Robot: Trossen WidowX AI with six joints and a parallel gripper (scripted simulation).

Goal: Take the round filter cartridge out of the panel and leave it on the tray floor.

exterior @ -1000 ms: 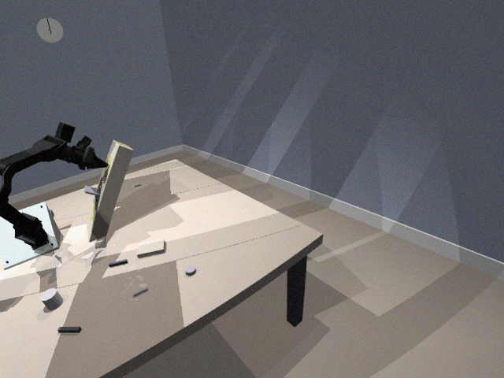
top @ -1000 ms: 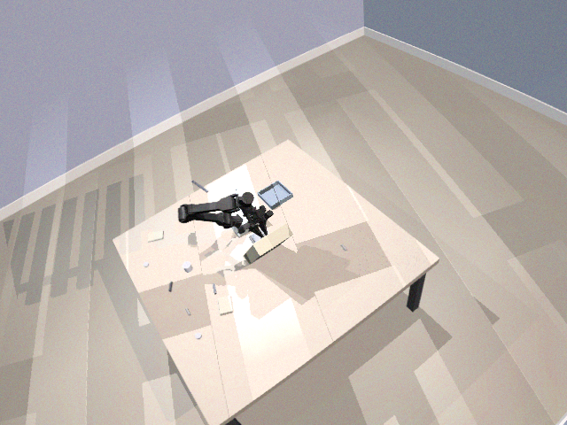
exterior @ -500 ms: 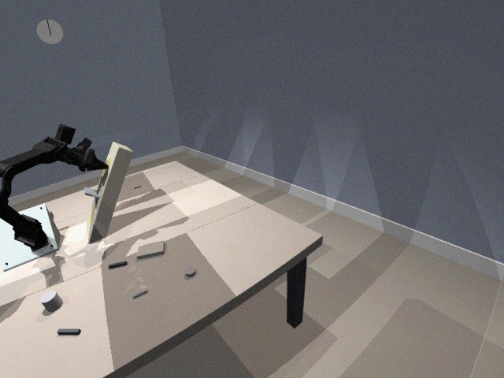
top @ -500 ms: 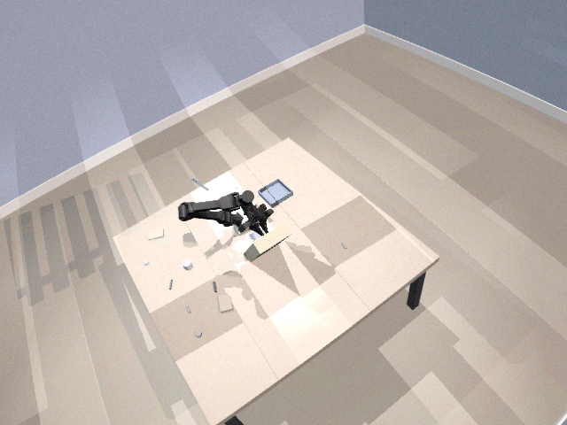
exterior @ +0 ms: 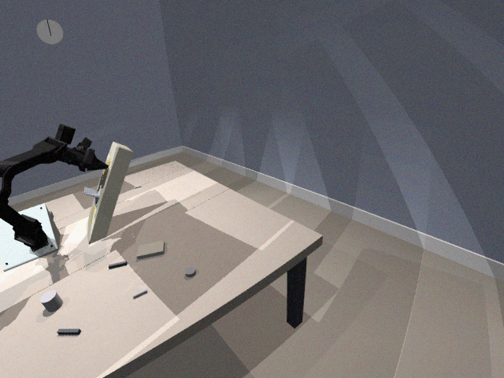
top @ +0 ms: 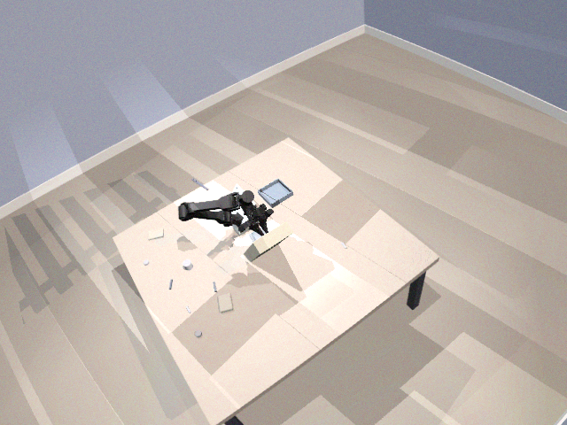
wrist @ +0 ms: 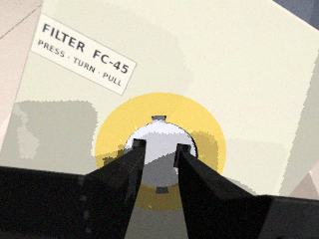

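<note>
My gripper tip is now 10 mm short of the round grey filter cartridge and 10 mm above it. Round my gripper tip: tan service panel 80 mm below, 30 mm behind; then blue-grey tray 400 mm behind, 300 mm to the left, 230 mm below.
</note>
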